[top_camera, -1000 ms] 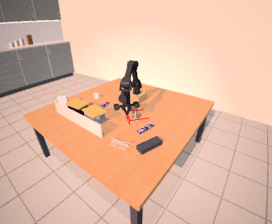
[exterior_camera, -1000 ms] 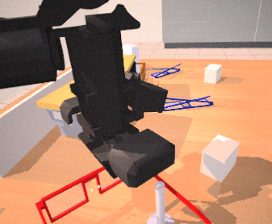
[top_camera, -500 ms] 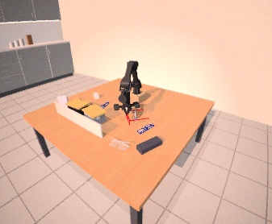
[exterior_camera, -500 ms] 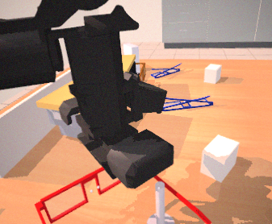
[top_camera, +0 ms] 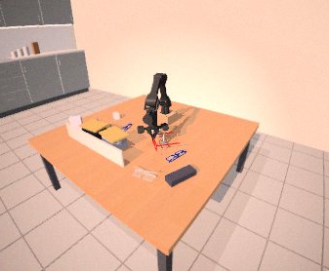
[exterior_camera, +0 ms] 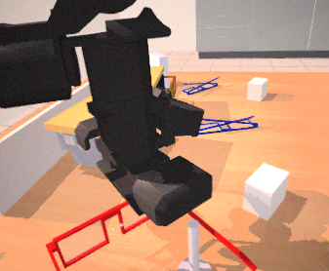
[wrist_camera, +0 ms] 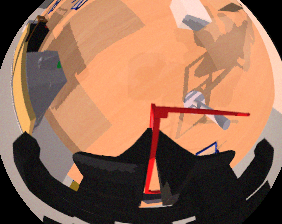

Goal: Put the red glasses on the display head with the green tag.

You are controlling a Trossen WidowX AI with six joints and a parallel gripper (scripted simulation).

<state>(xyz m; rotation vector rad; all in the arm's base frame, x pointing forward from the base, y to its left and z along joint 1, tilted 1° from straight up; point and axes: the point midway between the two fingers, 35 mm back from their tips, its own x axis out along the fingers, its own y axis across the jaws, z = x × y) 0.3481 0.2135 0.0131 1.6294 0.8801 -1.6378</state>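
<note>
The thin white post lies 70 mm behind my gripper tip, 20 mm to the left of it and 40 mm below it. Also, from my gripper tip: long white panel 280 mm ahead, 280 mm to the right; grey display head 140 mm ahead, 180 mm to the right; dark case 110 mm ahead, 310 mm to the left, 40 mm below.
</note>
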